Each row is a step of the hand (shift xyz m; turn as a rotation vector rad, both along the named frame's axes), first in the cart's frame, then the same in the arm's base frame.
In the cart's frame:
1: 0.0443 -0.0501 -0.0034 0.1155 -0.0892 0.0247
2: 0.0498 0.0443 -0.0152 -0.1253 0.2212 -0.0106
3: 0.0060 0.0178 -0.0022 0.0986 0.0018 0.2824
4: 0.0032 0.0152 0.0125 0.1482 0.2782 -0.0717
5: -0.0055 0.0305 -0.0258 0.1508 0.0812 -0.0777
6: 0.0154 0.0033 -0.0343 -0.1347 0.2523 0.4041
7: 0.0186 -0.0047 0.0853 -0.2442 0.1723 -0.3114
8: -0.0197 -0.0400 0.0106 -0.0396 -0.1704 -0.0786
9: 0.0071 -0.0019 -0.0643 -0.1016 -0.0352 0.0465
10: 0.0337 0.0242 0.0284 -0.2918 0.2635 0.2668
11: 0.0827 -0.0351 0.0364 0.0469 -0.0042 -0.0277
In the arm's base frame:
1: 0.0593 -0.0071 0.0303 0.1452 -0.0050 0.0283
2: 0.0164 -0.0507 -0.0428 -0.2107 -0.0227 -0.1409
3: -0.0039 -0.0105 -0.0152 0.1648 0.1831 -0.1698
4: -0.0007 0.0036 -0.0196 -0.0270 -0.2210 -0.2343
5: -0.0264 -0.0286 -0.0106 0.0651 -0.1618 -0.0705
6: 0.0012 -0.0364 0.0100 -0.1106 0.3097 -0.3700
7: 0.0429 0.0623 -0.0438 -0.3759 -0.1955 0.0824
8: 0.0053 0.0313 0.0331 0.0231 0.0112 0.1901
9: -0.0122 -0.0552 0.0315 -0.0547 0.0977 0.0344
10: 0.0252 -0.0008 -0.0435 -0.2874 0.2684 -0.2666
11: 0.0961 0.0022 -0.0126 0.0329 -0.0434 0.0040

